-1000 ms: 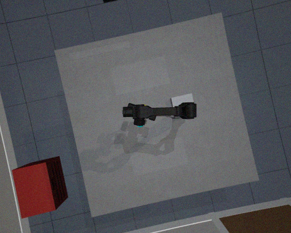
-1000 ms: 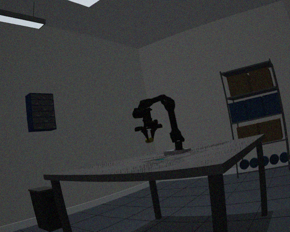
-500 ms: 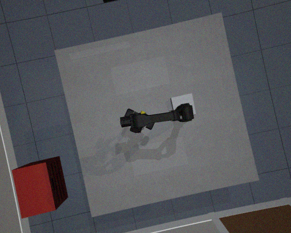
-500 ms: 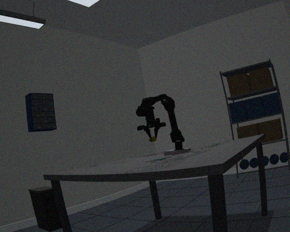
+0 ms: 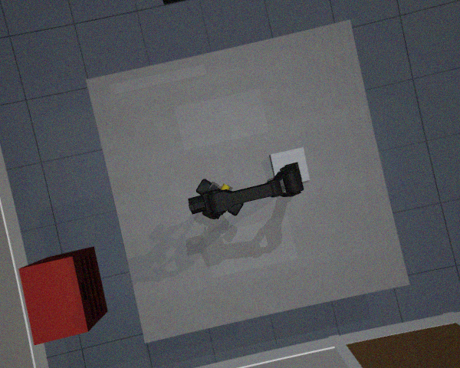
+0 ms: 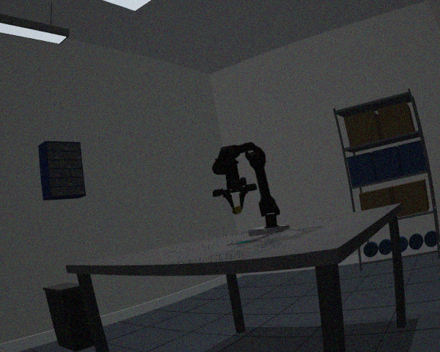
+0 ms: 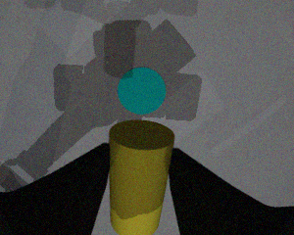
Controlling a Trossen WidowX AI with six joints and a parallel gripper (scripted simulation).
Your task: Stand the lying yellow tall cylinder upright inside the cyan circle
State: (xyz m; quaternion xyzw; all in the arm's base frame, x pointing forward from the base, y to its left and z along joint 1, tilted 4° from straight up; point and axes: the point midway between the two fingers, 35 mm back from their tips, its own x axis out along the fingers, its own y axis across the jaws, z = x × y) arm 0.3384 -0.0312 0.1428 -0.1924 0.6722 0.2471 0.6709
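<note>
Now: the cyan circle 140 mm below my gripper tip. The rest, counted from my gripper tip: yellow tall cylinder (20 mm behind, 10 mm to the right).
</note>
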